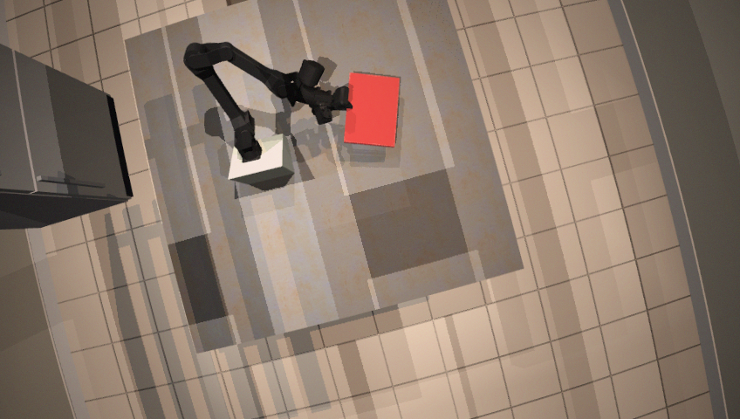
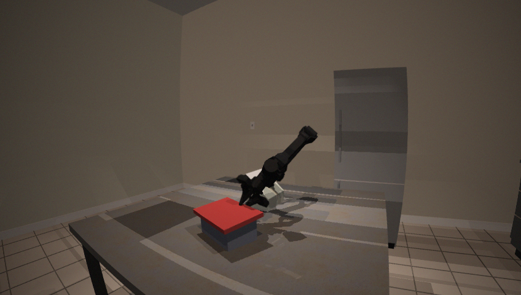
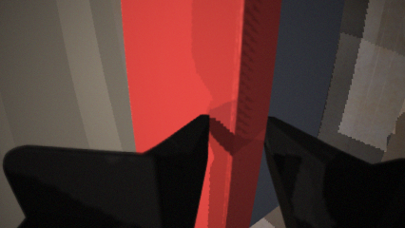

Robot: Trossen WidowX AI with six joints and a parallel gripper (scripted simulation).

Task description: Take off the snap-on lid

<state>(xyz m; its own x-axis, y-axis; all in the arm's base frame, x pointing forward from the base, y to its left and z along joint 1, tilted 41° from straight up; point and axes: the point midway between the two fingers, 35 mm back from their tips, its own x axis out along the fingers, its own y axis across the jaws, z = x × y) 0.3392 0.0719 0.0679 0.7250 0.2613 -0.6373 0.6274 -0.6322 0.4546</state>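
My gripper tip is 7 cm short of the lid and 2 cm to the left of it. Also, from my gripper tip: blue-grey storage box (7 cm ahead, 6 cm below, 2 cm to the right).
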